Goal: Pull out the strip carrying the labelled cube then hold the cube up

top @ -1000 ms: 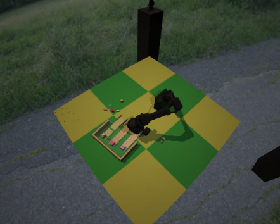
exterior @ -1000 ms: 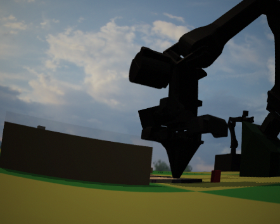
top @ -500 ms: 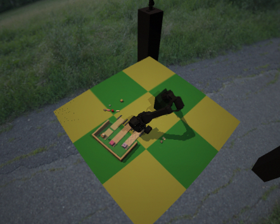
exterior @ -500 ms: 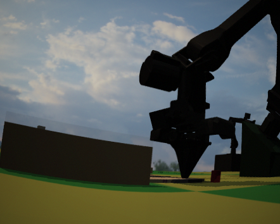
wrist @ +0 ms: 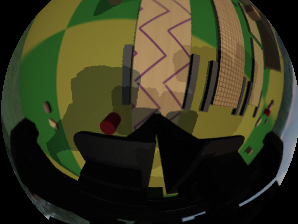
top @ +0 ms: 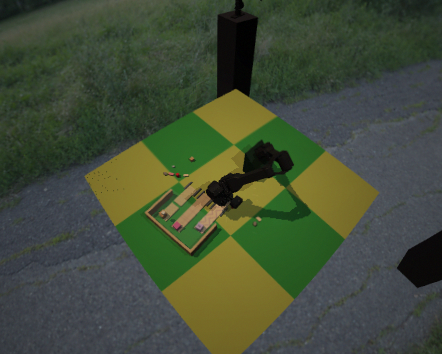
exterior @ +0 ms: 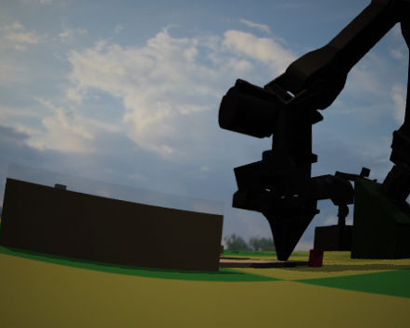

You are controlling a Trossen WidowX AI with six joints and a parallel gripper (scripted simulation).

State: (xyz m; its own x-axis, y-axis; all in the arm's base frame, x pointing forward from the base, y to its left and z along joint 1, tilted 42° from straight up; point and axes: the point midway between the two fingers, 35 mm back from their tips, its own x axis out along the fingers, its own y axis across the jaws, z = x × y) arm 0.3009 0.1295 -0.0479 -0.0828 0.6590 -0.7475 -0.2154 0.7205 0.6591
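My gripper tip is 90 mm short of the tan strip and 20 mm to the right of it. From my gripper tip the other things lie so: labelled cube (190 mm ahead, 40 mm to the left, 10 mm above); then small piece (80 mm behind, 190 mm to the left).
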